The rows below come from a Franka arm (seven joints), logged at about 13 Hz.
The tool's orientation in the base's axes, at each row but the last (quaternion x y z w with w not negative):
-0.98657 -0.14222 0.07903 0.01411
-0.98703 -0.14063 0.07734 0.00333
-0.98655 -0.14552 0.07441 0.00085
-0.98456 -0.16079 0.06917 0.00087
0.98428 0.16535 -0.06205 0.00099
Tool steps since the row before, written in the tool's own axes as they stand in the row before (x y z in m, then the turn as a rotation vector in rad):
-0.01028 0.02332 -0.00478 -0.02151 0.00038 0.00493
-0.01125 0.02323 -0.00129 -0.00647 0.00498 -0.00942
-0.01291 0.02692 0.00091 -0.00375 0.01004 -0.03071
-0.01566 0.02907 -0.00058 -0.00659 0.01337 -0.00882
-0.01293 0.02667 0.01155 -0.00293 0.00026 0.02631
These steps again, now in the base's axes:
-0.00248 -0.02530 0.00511 -0.02105 -0.00642 -0.00162
-0.00404 -0.02542 0.00232 -0.00331 -0.00644 0.01015
-0.00463 -0.02951 0.00036 0.00385 -0.01008 0.03069
-0.00542 -0.03252 0.00201 -0.00075 -0.01458 0.00931
-0.00485 -0.02968 -0.01037 -0.00587 -0.00179 -0.02575

